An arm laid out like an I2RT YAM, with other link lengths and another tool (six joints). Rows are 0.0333 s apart.
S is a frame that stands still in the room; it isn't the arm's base.
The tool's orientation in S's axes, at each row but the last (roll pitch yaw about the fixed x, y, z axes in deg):
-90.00, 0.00, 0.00
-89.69, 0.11, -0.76
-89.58, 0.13, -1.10
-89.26, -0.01, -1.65
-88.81, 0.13, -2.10
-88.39, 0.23, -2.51
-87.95, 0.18, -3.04
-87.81, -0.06, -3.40
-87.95, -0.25, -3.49
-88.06, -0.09, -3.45
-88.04, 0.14, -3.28
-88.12, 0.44, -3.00
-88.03, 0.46, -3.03
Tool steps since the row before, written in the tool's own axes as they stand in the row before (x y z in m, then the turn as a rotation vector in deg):
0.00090, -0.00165, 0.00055, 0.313, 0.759, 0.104
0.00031, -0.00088, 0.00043, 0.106, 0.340, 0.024
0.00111, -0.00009, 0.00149, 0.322, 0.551, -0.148
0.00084, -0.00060, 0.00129, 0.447, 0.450, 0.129
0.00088, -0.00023, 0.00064, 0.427, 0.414, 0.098
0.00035, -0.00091, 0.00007, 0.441, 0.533, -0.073
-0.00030, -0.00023, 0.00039, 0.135, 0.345, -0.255
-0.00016, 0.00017, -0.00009, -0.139, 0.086, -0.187
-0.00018, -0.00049, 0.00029, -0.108, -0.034, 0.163
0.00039, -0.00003, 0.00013, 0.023, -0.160, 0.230
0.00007, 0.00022, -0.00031, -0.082, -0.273, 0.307
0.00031, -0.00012, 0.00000, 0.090, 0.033, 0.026
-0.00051, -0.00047, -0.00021, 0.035, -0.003, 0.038
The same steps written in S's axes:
0.00090, 0.00055, 0.00165, 0.313, 0.104, -0.759
0.00032, 0.00042, 0.00088, 0.106, 0.024, -0.340
0.00114, 0.00147, 0.00010, 0.318, -0.150, -0.553
0.00088, 0.00126, 0.00062, 0.451, 0.122, -0.448
0.00090, 0.00060, 0.00024, 0.430, 0.091, -0.413
0.00036, 0.00003, 0.00091, 0.436, -0.077, -0.537
-0.00028, 0.00040, 0.00024, 0.121, -0.249, -0.354
-0.00016, -0.00007, -0.00017, -0.150, -0.175, -0.093
-0.00017, 0.00028, 0.00050, -0.098, 0.168, 0.039
0.00040, 0.00011, 0.00003, 0.036, 0.223, 0.168
0.00005, -0.00031, -0.00023, -0.064, 0.302, 0.284
0.00031, -0.00002, 0.00012, 0.091, 0.022, -0.033
-0.00052, -0.00020, 0.00047, 0.037, 0.036, 0.004

